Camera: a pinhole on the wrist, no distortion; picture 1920 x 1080 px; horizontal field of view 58.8 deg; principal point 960.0 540.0 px. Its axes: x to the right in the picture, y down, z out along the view. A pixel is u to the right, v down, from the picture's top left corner.
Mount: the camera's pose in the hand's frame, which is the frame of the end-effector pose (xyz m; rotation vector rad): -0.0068 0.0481 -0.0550 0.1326 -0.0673 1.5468
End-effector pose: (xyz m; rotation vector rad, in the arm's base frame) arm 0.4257 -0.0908 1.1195 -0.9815 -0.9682 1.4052
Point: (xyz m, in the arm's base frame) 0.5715 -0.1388 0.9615
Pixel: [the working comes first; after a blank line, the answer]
In the camera's frame: 0.0394 0.0363 -0.1401

behind the camera
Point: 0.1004 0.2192 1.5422
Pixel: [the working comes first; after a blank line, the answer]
In the camera's frame: -0.2883 -0.2984 0.5440

outside the picture
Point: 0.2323 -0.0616 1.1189
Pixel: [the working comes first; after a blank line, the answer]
In the camera's frame: 0.0435 -0.0337 0.2352

1274.8 295.7
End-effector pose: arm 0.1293 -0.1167 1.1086 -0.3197 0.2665 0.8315
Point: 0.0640 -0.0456 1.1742
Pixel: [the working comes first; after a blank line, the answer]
In the camera's frame: 0.0515 0.0168 0.1292

1638.4 761.9
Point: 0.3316 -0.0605 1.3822
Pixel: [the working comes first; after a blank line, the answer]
In the camera's frame: -0.1649 -0.0677 0.3765

213.9 233.8
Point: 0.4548 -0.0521 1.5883
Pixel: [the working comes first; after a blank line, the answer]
In the camera's frame: -0.2609 -0.0735 0.5967

215.0 330.1
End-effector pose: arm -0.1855 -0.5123 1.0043 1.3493 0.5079 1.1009
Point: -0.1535 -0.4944 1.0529
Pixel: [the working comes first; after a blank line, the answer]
In the camera's frame: -0.0041 -0.0469 0.0863

outside the picture
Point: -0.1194 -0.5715 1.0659
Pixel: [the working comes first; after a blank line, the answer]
In the camera's frame: 0.0156 0.0027 0.1528

1133.9 569.7
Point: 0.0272 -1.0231 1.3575
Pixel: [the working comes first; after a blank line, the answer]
In the camera's frame: 0.3487 0.2589 0.5187

outside the picture
